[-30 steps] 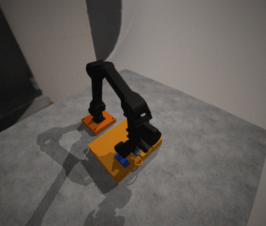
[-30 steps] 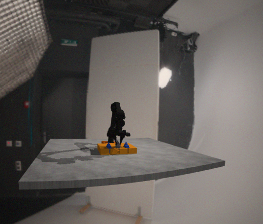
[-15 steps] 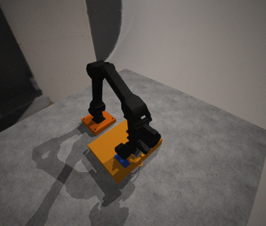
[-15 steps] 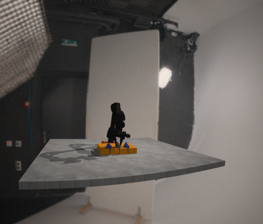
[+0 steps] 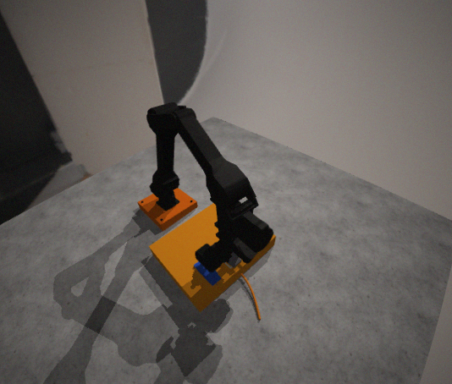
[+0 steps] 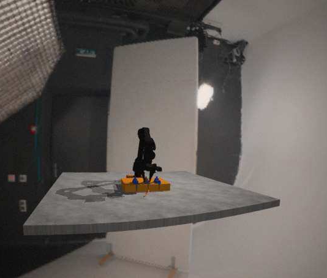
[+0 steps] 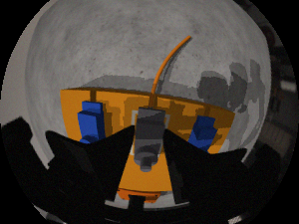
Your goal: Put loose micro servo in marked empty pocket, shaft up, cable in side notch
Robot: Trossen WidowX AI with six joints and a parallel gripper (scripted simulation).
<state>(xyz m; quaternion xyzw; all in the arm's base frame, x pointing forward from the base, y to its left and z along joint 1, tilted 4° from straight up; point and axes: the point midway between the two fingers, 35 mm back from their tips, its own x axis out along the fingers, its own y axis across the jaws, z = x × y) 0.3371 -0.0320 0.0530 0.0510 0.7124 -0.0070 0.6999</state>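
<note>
Right now my gripper tip is 120 mm past the orange deck, 10 mm to the right of it and 30 mm above it.
</note>
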